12 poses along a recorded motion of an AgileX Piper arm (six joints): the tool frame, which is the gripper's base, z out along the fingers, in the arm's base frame.
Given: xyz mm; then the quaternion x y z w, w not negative.
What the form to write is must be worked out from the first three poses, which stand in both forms.
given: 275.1 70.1 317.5 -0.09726 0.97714 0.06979 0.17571
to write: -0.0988 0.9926 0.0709 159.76 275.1 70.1 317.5
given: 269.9 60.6 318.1 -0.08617 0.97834 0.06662 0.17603
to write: -0.0875 0.9939 0.0677 159.72 269.9 60.6 318.1
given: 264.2 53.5 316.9 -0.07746 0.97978 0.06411 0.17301
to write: -0.0786 0.9948 0.0651 160.07 264.2 53.5 316.9
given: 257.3 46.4 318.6 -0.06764 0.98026 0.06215 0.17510
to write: -0.0687 0.9956 0.0631 159.83 257.3 46.4 318.6
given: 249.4 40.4 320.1 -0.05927 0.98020 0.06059 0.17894
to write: -0.0602 0.9963 0.0616 159.38 249.4 40.4 320.1
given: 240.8 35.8 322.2 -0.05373 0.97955 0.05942 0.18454
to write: -0.0547 0.9967 0.0605 158.73 240.8 35.8 322.2
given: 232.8 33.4 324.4 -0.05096 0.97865 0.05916 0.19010
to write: -0.0519 0.9968 0.0603 158.08 232.8 33.4 324.4
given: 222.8 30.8 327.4 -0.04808 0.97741 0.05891 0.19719
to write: -0.0490 0.9970 0.0601 157.25 222.8 30.8 327.4
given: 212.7 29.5 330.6 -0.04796 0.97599 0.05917 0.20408
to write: -0.0490 0.9970 0.0604 156.45 212.7 29.5 330.6
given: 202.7 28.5 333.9 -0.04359 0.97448 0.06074 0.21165
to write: -0.0446 0.9971 0.0621 155.56 202.7 28.5 333.9
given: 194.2 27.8 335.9 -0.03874 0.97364 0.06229 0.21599
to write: -0.0397 0.9972 0.0638 155.05 194.2 27.8 335.9
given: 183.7 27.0 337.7 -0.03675 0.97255 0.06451 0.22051
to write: -0.0377 0.9971 0.0661 154.52 183.7 27.0 337.7
